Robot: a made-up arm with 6 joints.
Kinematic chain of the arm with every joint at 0, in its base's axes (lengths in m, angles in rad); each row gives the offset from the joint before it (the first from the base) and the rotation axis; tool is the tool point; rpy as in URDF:
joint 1: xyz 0 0 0.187 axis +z
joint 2: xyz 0 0 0 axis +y
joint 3: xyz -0.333 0 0.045 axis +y
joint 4: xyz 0.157 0 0.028 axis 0.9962 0 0.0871
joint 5: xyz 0 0 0 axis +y
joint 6: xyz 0.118 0 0.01 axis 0.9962 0 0.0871
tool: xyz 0 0 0 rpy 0 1.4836 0
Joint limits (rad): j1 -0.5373..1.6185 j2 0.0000..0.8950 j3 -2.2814..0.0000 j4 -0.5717..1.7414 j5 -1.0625..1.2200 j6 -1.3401..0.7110
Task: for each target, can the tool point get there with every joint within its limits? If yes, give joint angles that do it. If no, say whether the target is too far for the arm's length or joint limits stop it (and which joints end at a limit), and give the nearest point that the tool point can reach.
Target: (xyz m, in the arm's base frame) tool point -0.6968 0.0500 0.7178
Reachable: no: too far | nearest point -0.4747 0.0341 0.5486 | short by 0.280 m
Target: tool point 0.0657 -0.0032 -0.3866
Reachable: no: joint limits stop it (at a limit: joint 1, joint 2, joint 3, joint 5) | nearest point 0.0170 -0.1254 0.1532 | short by 0.556 m
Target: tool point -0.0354 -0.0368 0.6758
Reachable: yes | joints 0.3707 0.7725 -1.5199 0.8952 -0.2374 -0.5288
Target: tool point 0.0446 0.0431 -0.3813
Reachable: no: joint limits stop it (at a limit: joint 1, joint 2, joint 3, joint 5) | nearest point -0.1032 0.0732 0.1531 | short by 0.555 m
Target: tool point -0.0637 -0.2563 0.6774
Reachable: yes | joints 1.1445 0.6354 -1.8716 0.6258 -0.7676 -0.0393
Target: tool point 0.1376 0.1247 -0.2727
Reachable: no: joint limits stop it (at a limit: joint 1, joint 2, joint 3, joint 5) | nearest point -0.0912 0.0941 0.1580 | short by 0.489 m
